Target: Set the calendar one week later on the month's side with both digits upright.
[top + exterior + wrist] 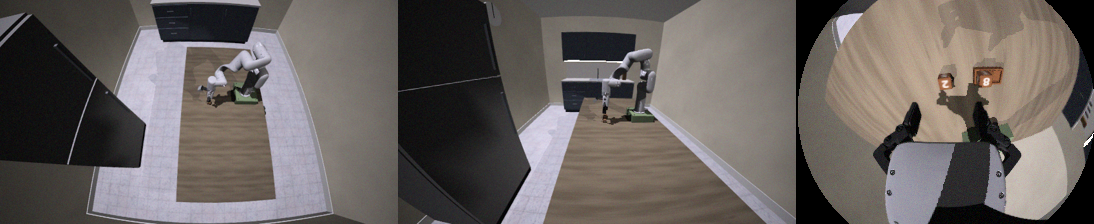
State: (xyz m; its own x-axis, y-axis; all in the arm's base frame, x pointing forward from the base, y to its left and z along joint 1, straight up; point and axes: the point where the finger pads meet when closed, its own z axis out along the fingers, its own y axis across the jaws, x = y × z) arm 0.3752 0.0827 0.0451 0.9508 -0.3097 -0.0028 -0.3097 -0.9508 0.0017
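The calendar tray lies 110 mm below my hand, 100 mm to the right of it and 20 mm behind it. Also, from my hand: calendar cube: 100 mm below.
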